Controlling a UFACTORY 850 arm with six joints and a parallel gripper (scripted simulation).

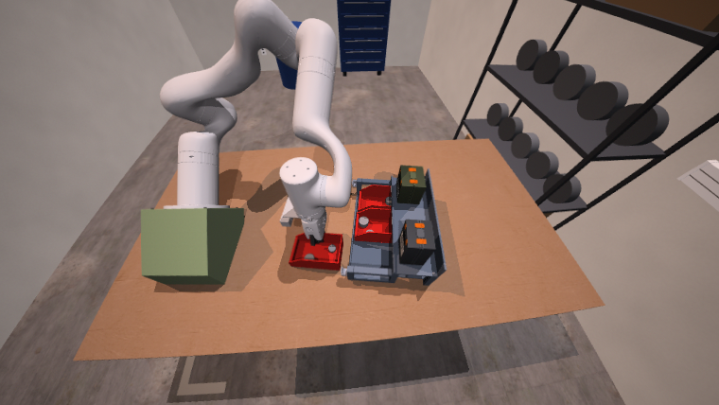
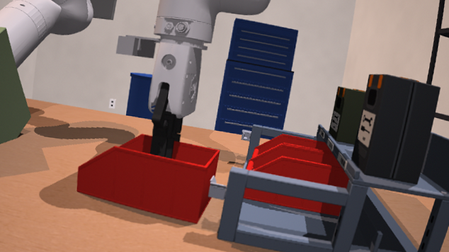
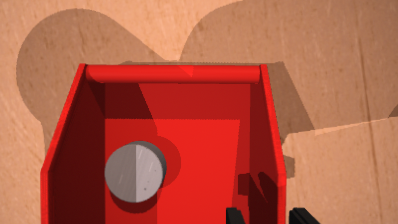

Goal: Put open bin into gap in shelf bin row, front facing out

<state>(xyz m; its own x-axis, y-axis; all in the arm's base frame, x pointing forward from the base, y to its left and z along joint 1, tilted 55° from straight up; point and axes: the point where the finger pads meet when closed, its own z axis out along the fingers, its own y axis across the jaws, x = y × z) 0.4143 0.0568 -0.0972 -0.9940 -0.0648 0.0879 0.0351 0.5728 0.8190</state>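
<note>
Right now the grey disc is 70 mm to the right of my hand, 50 mm below it and 30 mm behind it. From my hand the other things lie so: grey shelf (240 mm ahead, 60 mm to the left).
</note>
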